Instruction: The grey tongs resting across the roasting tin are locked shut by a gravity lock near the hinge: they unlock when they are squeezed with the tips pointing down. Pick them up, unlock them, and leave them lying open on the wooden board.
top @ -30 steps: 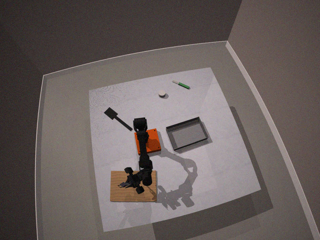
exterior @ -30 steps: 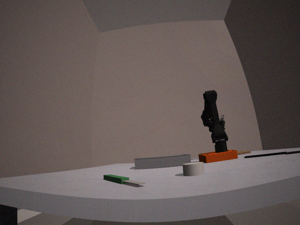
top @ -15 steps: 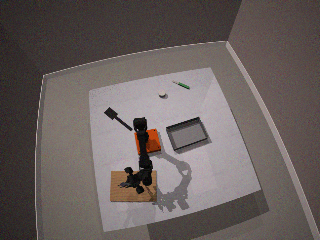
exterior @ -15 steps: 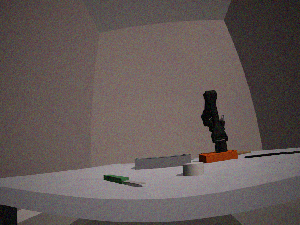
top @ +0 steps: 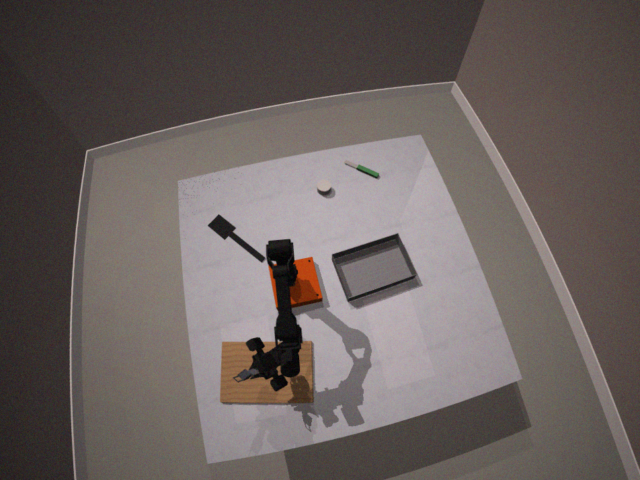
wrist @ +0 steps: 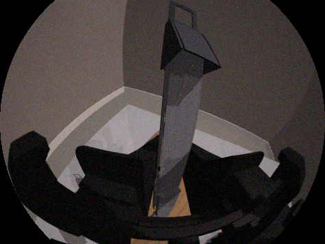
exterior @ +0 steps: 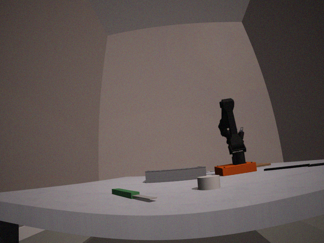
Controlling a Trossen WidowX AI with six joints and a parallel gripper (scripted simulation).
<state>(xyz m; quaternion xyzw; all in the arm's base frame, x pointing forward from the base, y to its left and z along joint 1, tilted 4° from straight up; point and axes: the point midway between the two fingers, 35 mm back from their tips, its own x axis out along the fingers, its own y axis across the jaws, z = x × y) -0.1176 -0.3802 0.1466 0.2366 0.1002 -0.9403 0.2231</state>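
Now: the wooden board 200 mm below my gripper tip, 30 mm ahead of it and 20 mm to the left of it. Round my gripper tip: black spatula (630 mm to the left, 200 mm below, 90 mm behind); then white cylinder (830 mm to the left, 340 mm ahead, 190 mm below); then roasting tin (500 mm ahead, 410 mm to the left, 170 mm below).
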